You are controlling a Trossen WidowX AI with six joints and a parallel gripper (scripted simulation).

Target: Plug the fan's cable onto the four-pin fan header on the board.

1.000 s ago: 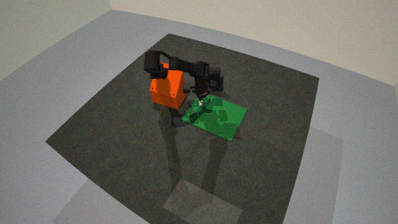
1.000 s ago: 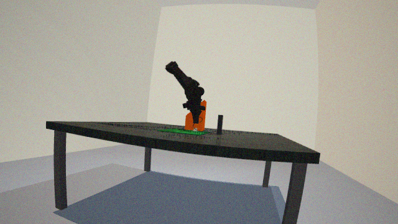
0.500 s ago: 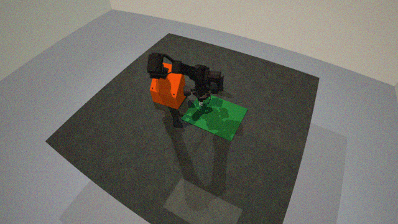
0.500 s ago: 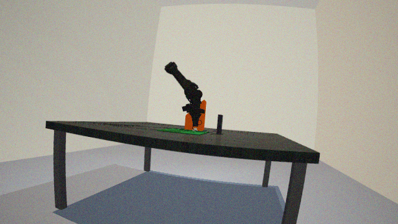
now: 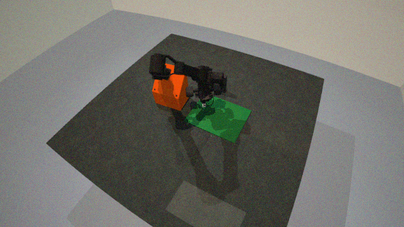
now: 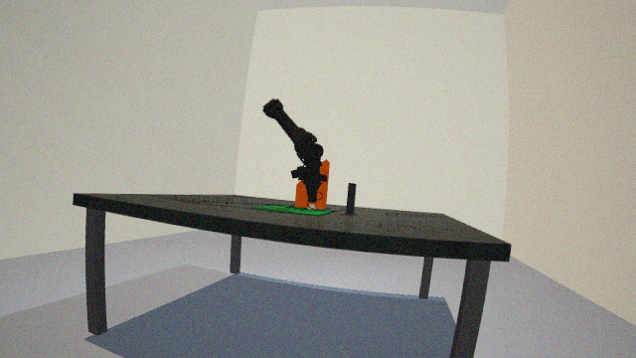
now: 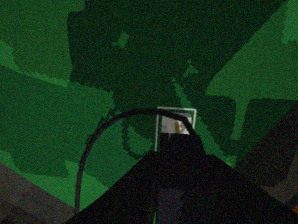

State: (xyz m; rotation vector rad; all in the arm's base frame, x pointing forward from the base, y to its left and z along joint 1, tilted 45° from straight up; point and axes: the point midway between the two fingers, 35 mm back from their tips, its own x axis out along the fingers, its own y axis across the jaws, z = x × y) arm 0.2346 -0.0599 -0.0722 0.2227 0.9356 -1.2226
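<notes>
Right now my gripper tip is 10 mm to the right of the dark fan plug and 10 mm below it. The rest, counted from my gripper tip: dark square fan (10 mm ahead, 160 mm to the left, 20 mm above); then green board (100 mm ahead, 30 mm to the right, 60 mm below).
</notes>
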